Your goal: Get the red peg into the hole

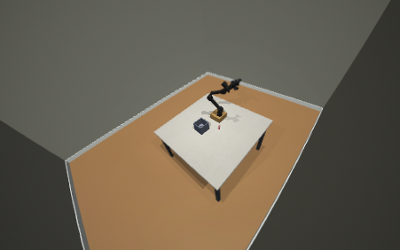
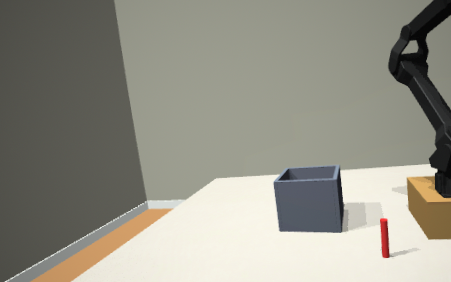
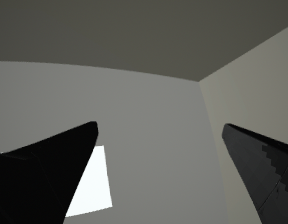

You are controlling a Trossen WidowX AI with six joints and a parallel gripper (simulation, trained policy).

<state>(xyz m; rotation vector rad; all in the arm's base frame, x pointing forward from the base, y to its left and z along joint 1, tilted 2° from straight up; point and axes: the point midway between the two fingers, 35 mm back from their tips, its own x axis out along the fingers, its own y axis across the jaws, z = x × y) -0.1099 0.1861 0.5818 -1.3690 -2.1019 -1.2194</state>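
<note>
Right now the red peg is 64 cm below my gripper tip, 31 cm ahead of it and 10 cm to the right of it.
</note>
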